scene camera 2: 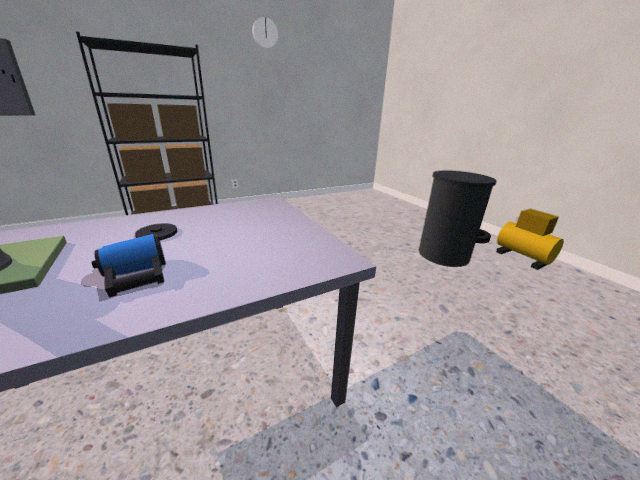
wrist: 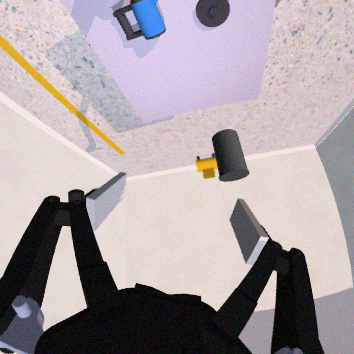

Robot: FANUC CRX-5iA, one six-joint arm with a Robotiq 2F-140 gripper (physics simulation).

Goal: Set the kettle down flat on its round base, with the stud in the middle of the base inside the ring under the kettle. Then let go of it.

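The blue kettle lies on its side on the table, its black handle low on the near side and its dark lid end toward the left in the scene view. The round black base lies flat on the table behind the kettle, apart from it, with a small stud in its middle. The ring under the kettle is hidden. My gripper is wide open with nothing between its fingers, well away from the kettle and base. The gripper does not show in the scene view.
The table carries a green slab at the left, with part of a dark object on it. Beyond stand a black barrel, a yellow tank and a shelf rack.
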